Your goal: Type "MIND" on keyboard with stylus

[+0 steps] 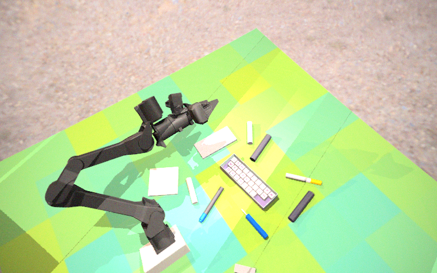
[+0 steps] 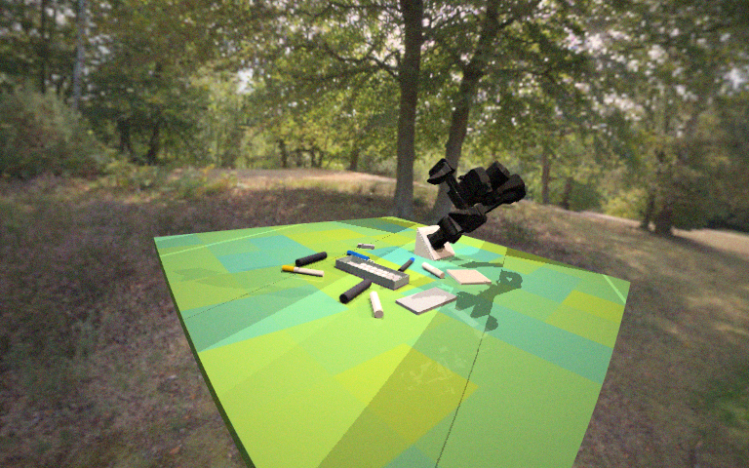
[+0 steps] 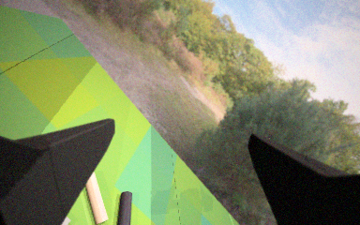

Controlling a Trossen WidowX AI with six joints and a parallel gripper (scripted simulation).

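My gripper tip is 240 mm above the M key, 120 mm to the left of it and 30 mm past it. From my gripper tip the other things lie so: grey slab 250 mm below, 10 mm behind; then N key 240 mm below, 150 mm to the right; then white pad 260 mm behind, 250 mm below, 20 mm to the right.
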